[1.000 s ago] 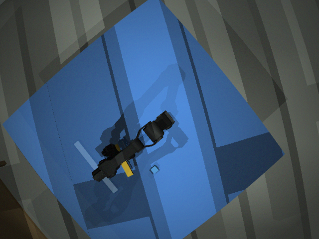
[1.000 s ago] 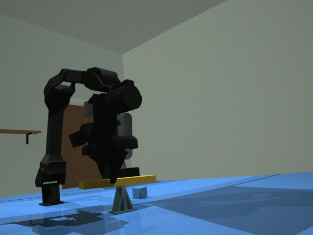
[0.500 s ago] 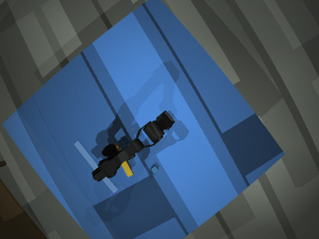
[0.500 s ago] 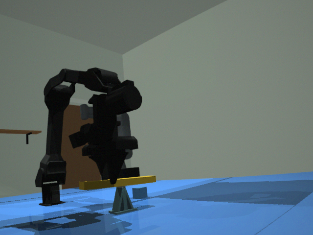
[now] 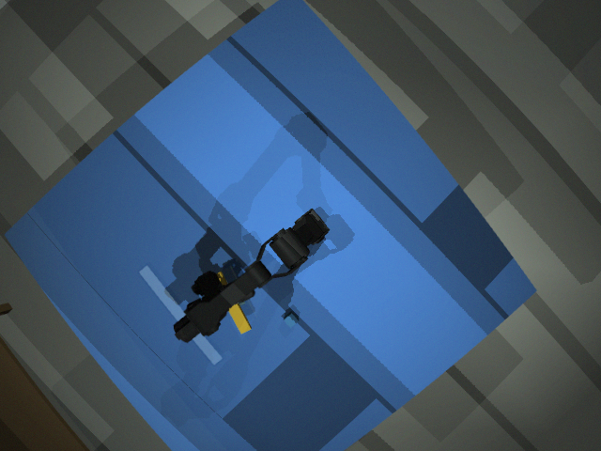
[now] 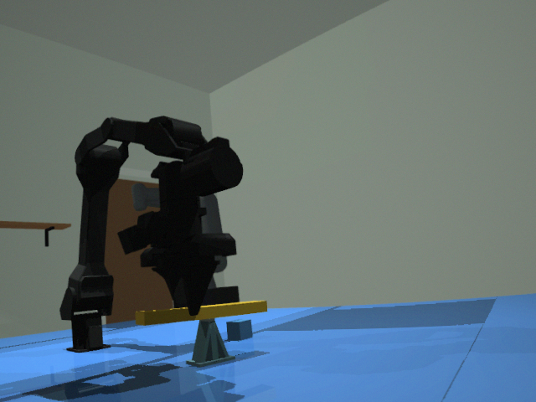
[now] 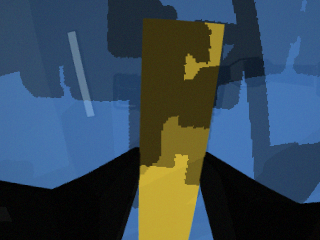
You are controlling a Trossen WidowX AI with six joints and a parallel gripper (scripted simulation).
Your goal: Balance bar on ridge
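The bar lies 30 mm to the left of my gripper tip and 10 mm ahead of it. Round my gripper tip: blue cube 190 mm to the left, 90 mm behind, 50 mm below.
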